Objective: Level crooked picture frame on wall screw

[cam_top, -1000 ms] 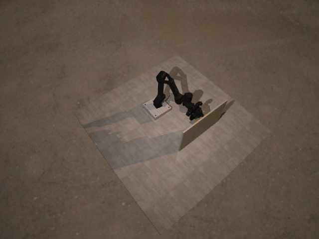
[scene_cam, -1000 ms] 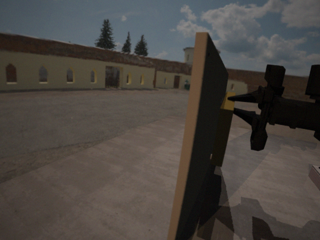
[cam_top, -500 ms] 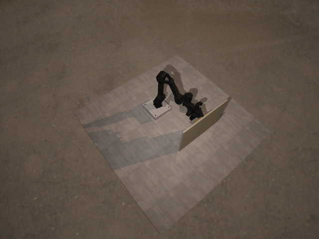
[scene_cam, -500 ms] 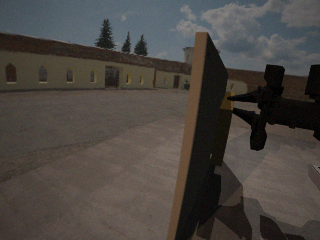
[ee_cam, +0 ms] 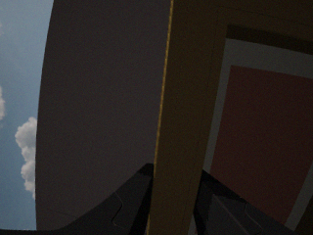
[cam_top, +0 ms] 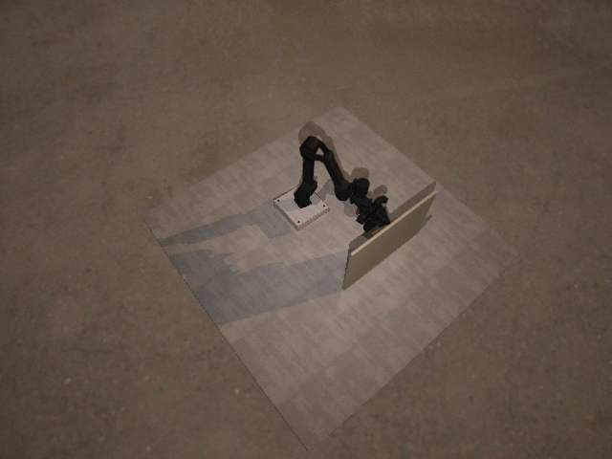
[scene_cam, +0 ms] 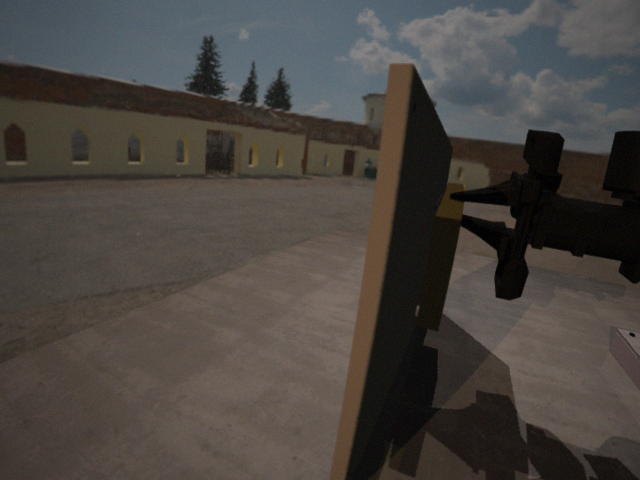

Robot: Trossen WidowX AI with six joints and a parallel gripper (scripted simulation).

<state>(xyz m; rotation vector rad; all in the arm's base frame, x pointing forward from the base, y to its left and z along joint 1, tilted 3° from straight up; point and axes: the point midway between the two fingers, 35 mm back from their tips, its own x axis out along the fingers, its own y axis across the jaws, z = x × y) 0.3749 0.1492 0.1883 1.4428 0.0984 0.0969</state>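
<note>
My gripper tip is 5 cm above the picture frame and 1 cm to the left of it. The rest, counted from my gripper tip: wall panel (7 cm below, 2 cm ahead, 1 cm to the right).
</note>
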